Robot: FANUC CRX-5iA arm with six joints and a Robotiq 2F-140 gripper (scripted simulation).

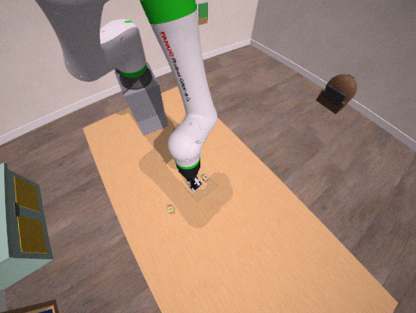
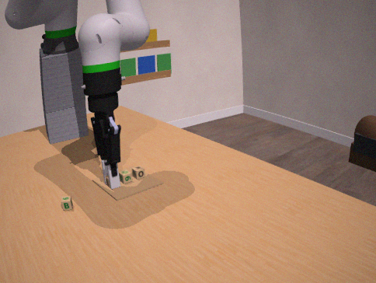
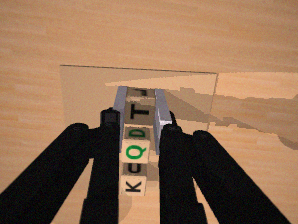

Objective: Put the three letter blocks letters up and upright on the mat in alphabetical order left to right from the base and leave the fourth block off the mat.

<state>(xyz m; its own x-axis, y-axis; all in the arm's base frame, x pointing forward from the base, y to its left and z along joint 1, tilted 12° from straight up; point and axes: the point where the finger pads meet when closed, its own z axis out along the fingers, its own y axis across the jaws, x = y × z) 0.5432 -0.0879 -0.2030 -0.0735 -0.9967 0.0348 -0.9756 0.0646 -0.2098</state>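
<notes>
The thin tan mat is 4 cm to the left of my hand and 4 cm below it.
</notes>
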